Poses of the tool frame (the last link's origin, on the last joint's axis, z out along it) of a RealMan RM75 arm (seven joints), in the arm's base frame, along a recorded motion.
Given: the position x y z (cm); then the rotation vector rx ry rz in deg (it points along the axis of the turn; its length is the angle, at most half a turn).
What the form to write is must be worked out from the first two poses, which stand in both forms.
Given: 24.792 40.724 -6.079 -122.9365 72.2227 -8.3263
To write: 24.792 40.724 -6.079 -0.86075 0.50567 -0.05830 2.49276
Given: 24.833 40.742 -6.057 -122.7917 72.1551 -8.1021
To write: 24.833 40.742 -6.057 -0.86077 0.50581 -0.05680 2.48976
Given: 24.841 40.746 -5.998 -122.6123 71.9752 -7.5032
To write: 24.841 40.746 -5.998 -0.86120 0.50553 -0.05270 2.48490
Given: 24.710 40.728 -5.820 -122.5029 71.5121 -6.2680
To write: 24.710 40.728 -5.820 -0.86278 0.50365 -0.04414 2.47814
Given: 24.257 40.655 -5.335 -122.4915 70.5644 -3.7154
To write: 24.257 40.655 -5.335 -0.86620 0.49900 -0.02627 2.46810
